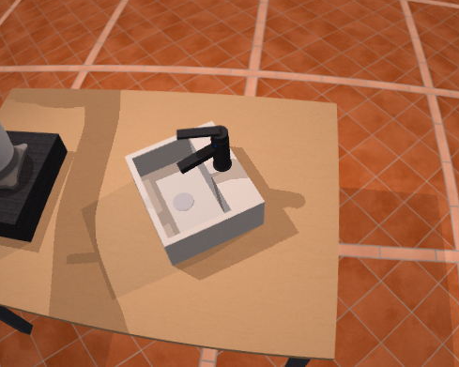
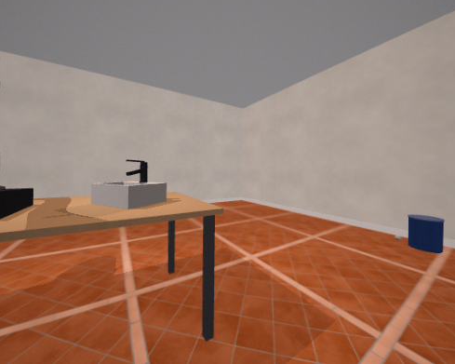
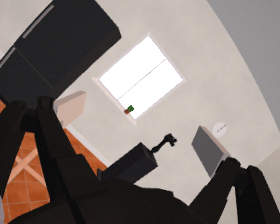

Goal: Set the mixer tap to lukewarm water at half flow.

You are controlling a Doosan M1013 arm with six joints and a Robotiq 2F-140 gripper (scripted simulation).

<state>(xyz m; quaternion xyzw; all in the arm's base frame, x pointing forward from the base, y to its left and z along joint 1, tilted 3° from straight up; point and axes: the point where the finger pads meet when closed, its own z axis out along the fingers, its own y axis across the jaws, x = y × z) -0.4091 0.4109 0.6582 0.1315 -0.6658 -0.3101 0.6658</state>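
The lever is 1090 mm ahead of my hand, 520 mm to the right of it and 470 mm below it. Also, from my hand: black mixer tap 1120 mm ahead, 520 mm to the right, 520 mm below; grey sink basin 1030 mm ahead, 710 mm below, 560 mm to the right.
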